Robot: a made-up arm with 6 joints.
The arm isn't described. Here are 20 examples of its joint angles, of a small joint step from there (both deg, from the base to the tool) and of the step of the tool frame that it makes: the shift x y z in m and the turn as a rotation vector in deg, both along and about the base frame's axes.
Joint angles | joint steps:
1: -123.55 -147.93 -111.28 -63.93 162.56 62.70 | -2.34 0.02 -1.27 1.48 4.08 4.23
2: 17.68 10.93 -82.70 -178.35 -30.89 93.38 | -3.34 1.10 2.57 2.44 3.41 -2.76
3: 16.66 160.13 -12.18 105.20 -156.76 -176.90 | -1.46 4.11 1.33 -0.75 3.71 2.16
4: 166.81 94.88 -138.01 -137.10 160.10 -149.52 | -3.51 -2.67 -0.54 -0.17 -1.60 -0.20
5: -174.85 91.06 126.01 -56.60 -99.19 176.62 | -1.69 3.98 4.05 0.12 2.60 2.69
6: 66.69 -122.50 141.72 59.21 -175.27 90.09 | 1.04 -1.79 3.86 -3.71 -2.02 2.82
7: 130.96 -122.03 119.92 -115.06 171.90 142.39 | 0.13 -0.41 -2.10 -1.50 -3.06 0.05
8: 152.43 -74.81 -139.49 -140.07 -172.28 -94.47 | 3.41 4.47 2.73 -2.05 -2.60 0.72
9: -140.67 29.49 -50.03 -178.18 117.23 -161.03 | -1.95 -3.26 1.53 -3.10 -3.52 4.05
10: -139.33 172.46 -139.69 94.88 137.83 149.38 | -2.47 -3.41 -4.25 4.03 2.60 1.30
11: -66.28 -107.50 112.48 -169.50 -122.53 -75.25 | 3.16 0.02 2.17 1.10 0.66 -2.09
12: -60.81 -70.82 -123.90 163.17 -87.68 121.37 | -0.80 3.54 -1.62 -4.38 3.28 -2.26
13: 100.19 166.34 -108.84 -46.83 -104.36 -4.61 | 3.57 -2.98 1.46 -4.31 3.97 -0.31
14: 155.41 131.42 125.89 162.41 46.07 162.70 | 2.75 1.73 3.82 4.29 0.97 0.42
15: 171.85 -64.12 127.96 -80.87 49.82 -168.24 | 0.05 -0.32 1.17 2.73 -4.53 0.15
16: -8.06 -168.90 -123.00 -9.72 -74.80 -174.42 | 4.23 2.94 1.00 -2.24 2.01 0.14
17: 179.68 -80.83 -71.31 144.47 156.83 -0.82 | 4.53 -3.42 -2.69 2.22 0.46 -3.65
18: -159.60 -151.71 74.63 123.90 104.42 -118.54 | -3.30 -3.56 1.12 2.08 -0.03 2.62
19: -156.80 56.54 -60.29 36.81 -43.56 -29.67 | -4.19 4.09 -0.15 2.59 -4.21 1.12
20: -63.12 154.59 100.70 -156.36 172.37 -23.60 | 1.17 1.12 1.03 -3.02 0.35 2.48
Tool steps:
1: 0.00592 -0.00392 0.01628 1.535 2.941 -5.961
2: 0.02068 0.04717 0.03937 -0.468 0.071 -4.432
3: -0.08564 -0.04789 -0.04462 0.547 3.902 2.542
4: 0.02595 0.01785 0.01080 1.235 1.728 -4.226
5: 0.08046 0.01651 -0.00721 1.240 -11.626 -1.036
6: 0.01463 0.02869 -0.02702 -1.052 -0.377 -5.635
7: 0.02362 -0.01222 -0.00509 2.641 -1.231 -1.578
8: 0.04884 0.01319 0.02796 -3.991 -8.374 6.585
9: 0.05287 0.02925 0.01602 2.399 -0.364 -7.796
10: 0.00399 0.03363 0.04049 -3.849 6.057 1.500
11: -0.01407 -0.02713 -0.00621 0.504 1.750 5.531
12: -0.00307 -0.00101 0.03408 0.586 -1.995 4.365
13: -0.05796 0.01713 0.02281 -0.467 -1.933 -1.428
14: 0.04648 0.00205 0.05529 2.209 -6.054 1.414
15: -0.01610 -0.00857 -0.01430 -0.605 0.172 5.273
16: -0.00354 0.04244 -0.03666 -1.360 6.114 3.244
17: -0.04411 0.07326 -0.06174 2.923 7.390 -0.163
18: -0.03012 -0.06656 -0.05378 1.489 0.867 -4.409
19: -0.09005 0.01617 -0.04627 -1.689 -0.792 -0.759
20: -0.01084 0.01618 0.01305 3.985 -3.974 2.299
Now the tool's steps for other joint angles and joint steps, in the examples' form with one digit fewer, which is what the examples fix.
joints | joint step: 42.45 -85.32 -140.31 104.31 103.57 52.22 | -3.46 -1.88 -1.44 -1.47 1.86 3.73
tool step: 0.0121 0.0289 0.0053 0.19 -0.16 0.12
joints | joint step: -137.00 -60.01 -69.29 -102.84 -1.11 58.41 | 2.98 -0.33 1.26 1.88 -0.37 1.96
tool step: -0.0378 0.0582 0.0075 2.71 1.19 0.30
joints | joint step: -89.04 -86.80 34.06 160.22 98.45 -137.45 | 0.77 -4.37 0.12 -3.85 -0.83 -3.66
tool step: -0.0078 0.0206 -0.0997 -4.70 -4.96 1.85
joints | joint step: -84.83 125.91 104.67 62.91 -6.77 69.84 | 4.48 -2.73 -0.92 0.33 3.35 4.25
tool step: 0.0127 -0.0495 -0.0094 -2.62 1.02 -0.90
